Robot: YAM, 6 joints.
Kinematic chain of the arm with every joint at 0, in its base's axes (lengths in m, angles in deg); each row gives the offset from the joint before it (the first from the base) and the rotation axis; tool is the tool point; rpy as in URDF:
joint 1: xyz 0 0 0.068 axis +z
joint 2: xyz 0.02 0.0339 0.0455 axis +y
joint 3: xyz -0.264 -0.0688 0 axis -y
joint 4: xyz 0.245 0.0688 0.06 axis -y
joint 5: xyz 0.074 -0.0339 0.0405 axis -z
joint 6: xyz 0.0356 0 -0.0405 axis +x
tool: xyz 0 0 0 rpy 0 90 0
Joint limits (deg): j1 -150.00..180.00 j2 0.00..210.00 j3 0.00..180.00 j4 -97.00..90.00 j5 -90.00..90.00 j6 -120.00..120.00
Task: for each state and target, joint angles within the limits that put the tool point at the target. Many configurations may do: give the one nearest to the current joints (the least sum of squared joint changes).
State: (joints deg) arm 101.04 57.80 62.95 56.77 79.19 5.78
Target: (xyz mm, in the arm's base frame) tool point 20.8 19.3 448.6
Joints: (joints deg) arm 113.12 23.94 41.66 63.01 48.61 5.78
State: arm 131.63 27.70 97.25 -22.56 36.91 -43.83
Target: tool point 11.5 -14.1 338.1
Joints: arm 116.09 1.98 50.57 -52.77 6.66 -43.83
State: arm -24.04 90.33 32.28 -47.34 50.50 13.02
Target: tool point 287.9 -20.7 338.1
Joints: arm 1.23 77.67 70.89 -34.29 49.04 13.02
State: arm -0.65 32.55 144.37 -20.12 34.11 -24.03
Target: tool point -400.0 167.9 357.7
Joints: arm -25.59 0.00 131.61 -51.87 36.86 -24.03
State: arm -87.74 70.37 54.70 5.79 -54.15 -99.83
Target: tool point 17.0 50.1 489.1
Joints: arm -75.28 18.51 64.06 6.92 -55.04 -99.83
